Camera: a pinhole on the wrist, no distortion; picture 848 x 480 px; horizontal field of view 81.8 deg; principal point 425.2 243.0 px. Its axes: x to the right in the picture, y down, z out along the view. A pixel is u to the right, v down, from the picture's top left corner.
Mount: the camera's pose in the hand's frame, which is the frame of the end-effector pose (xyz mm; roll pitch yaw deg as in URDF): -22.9 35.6 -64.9 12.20 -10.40 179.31
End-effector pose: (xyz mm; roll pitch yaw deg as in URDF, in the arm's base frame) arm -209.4 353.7 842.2 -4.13 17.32 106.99
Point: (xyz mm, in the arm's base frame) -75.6 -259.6 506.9
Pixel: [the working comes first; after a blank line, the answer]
In the camera's frame: 388.5 -154.1 -493.6

behind the camera
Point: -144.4 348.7 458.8
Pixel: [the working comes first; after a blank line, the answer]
In the camera's frame: -169.5 6.0 -293.6

behind the camera
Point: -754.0 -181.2 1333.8
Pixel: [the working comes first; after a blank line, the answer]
In the camera's frame: 545.7 -512.9 504.7

outside the picture
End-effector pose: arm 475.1 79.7 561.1 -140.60 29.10 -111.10
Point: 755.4 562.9 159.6
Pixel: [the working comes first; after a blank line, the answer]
In the camera's frame: 371.1 -165.8 589.1

734 105
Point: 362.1 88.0 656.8
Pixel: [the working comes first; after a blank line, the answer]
In the camera's frame: -19.8 -1.9 -80.0

behind the camera
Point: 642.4 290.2 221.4
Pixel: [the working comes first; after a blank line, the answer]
In the camera's frame: 117.3 -75.3 453.7

552 162
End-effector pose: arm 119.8 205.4 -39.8 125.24 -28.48 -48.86
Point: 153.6 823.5 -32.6
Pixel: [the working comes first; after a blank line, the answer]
In the camera's frame: 281.4 9.2 -485.1

behind the camera
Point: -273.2 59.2 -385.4
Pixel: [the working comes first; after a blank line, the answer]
In the camera's frame: 361.7 100.4 450.9

818 352
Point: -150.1 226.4 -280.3
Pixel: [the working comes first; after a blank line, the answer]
In the camera's frame: 309.2 76.1 225.5

outside the picture
